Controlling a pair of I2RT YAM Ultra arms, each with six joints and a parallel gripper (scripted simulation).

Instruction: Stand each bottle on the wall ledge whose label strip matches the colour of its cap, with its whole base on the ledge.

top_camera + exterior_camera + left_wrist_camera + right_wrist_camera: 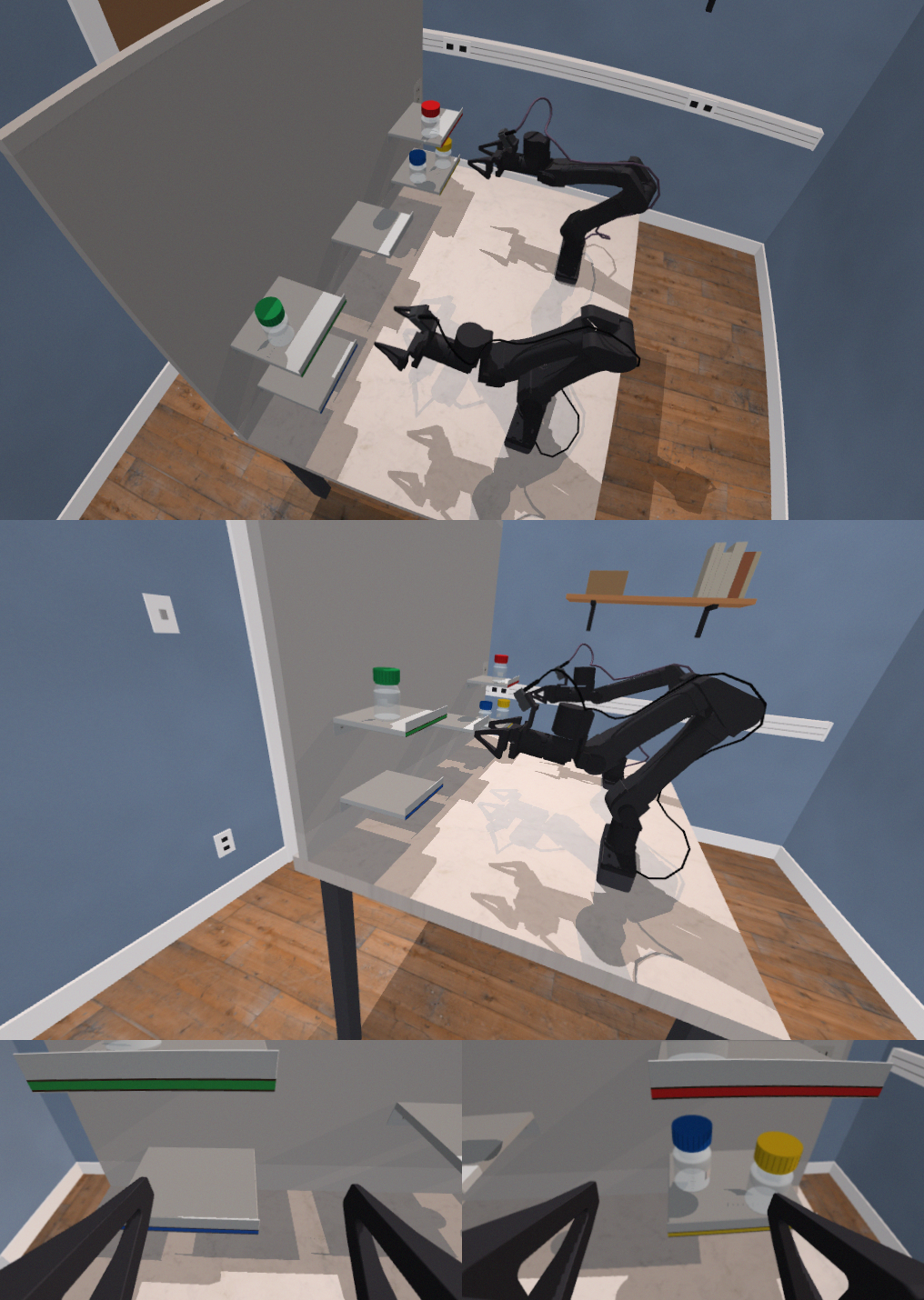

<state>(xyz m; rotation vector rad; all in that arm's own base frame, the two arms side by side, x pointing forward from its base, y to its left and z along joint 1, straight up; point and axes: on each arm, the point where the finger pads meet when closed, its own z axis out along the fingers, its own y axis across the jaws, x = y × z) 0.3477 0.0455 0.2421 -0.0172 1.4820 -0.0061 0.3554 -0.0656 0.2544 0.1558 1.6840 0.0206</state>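
My right hand is 20 cm short of the blue-capped bottle, 2 cm to the left of it and 12 cm above it. From my right hand the other things lie so: grey wall panel (29 cm ahead, 33 cm to the left, 17 cm above); then yellow-capped bottle (15 cm ahead, 12 cm to the right, 12 cm below); then red-capped bottle (15 cm ahead, 2 cm to the right, 7 cm above).
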